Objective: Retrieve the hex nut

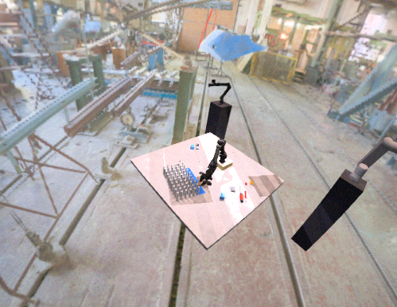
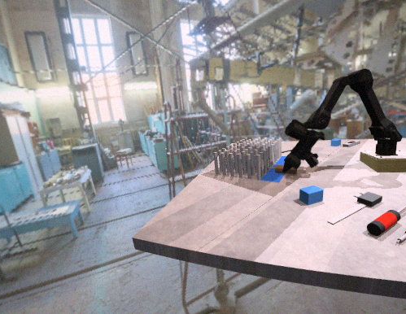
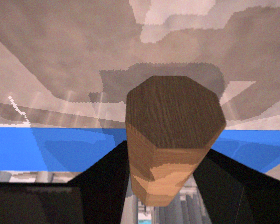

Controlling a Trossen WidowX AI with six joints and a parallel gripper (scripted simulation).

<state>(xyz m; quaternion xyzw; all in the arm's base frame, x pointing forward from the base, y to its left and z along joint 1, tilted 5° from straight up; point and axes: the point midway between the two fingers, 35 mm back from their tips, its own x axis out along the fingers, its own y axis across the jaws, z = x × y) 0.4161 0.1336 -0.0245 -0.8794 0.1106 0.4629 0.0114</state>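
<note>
Now: the blue taped strip 2 cm ahead of my gripper tip, 9 cm to the right of it and 1 cm below it.
</note>
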